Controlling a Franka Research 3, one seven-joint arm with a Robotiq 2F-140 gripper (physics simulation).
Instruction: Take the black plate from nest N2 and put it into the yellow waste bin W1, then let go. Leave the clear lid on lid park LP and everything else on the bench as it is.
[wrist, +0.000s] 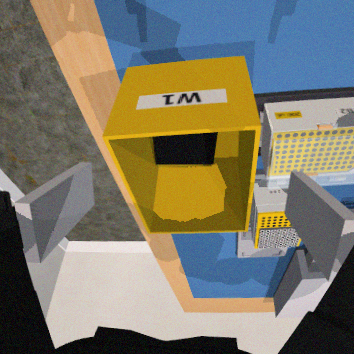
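Observation:
The yellow waste bin W1 (189, 116) stands near the bench's wooden edge, its open top towards the camera and its W1 label on the wall at the top of the view. The black plate (184, 149) is inside the bin, against the wall under the label; part of it shows and the rest is hidden by that wall. My gripper (188, 188) is wide open and empty, its fingers on either side of the bin's opening in the view and apart from the plate. Nest N2, the clear lid and lid park LP cannot be made out.
A pale rack with a yellow perforated top (312, 152) stands right of the bin. A smaller yellow and white perforated box (277, 230) lies near the right finger. The wooden bench edge (89, 85) runs down the left, with grey floor (35, 105) beyond it.

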